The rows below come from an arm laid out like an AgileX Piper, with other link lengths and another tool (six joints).
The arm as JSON. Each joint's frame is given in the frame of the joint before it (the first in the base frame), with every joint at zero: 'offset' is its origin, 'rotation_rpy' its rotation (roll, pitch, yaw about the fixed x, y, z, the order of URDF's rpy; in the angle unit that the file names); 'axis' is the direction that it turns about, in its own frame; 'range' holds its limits. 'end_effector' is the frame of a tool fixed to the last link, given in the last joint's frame.
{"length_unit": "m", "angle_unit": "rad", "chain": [
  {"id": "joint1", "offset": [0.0, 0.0, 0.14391], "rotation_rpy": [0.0, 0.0, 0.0], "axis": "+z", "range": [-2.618, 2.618]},
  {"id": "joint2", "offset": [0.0, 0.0, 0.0], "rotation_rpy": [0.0, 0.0, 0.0], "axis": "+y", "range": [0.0, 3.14]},
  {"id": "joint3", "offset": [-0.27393, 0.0, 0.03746], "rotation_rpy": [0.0, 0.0, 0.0], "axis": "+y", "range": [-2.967, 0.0]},
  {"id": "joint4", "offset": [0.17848, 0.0, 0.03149], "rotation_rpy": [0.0, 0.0, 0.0], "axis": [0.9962, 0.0, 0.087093], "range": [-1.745, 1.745]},
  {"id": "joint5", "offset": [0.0, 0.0, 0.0], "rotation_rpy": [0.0, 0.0, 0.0], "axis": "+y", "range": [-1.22, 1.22]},
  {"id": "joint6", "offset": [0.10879, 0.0, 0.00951], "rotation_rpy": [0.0, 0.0, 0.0], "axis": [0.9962, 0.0, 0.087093], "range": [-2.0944, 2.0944]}
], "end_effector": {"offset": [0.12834, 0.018, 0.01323], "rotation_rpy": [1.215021, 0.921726, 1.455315]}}
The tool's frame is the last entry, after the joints.
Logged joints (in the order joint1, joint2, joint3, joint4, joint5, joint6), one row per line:
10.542, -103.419, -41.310, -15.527, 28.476, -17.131
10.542, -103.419, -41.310, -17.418, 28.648, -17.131
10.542, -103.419, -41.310, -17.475, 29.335, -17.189
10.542, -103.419, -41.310, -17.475, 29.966, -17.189
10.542, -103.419, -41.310, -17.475, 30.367, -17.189
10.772, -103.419, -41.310, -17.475, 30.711, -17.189
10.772, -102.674, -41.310, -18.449, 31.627, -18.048
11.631, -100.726, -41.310, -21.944, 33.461, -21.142
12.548, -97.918, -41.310, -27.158, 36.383, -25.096
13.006, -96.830, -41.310, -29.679, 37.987, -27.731
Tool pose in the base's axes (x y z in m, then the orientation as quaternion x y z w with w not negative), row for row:
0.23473, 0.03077, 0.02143, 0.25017, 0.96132, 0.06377, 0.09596
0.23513, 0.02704, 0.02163, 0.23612, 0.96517, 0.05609, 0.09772
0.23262, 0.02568, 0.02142, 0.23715, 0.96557, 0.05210, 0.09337
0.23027, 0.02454, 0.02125, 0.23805, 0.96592, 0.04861, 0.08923
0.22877, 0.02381, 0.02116, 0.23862, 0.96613, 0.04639, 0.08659
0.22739, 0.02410, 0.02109, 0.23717, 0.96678, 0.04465, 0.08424
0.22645, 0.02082, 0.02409, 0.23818, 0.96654, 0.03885, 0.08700
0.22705, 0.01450, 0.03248, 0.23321, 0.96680, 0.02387, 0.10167
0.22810, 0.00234, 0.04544, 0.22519, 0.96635, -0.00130, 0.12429
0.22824, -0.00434, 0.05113, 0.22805, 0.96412, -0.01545, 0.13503
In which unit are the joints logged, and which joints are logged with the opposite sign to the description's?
The joints are logged in degrees. Opposite sign: joint2, joint6.
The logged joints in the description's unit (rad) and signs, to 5 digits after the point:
0.18399, 1.80500, -0.72100, -0.27100, 0.49700, 0.29899
0.18399, 1.80500, -0.72100, -0.30400, 0.50000, 0.29899
0.18399, 1.80500, -0.72100, -0.30500, 0.51199, 0.30000
0.18399, 1.80500, -0.72100, -0.30500, 0.52301, 0.30000
0.18399, 1.80500, -0.72100, -0.30500, 0.53000, 0.30000
0.18801, 1.80500, -0.72100, -0.30500, 0.53601, 0.30000
0.18801, 1.79200, -0.72100, -0.32200, 0.55200, 0.31500
0.20300, 1.75800, -0.72100, -0.38300, 0.58400, 0.36900
0.21900, 1.70899, -0.72100, -0.47400, 0.63500, 0.43801
0.22700, 1.69000, -0.72100, -0.51800, 0.66300, 0.48400

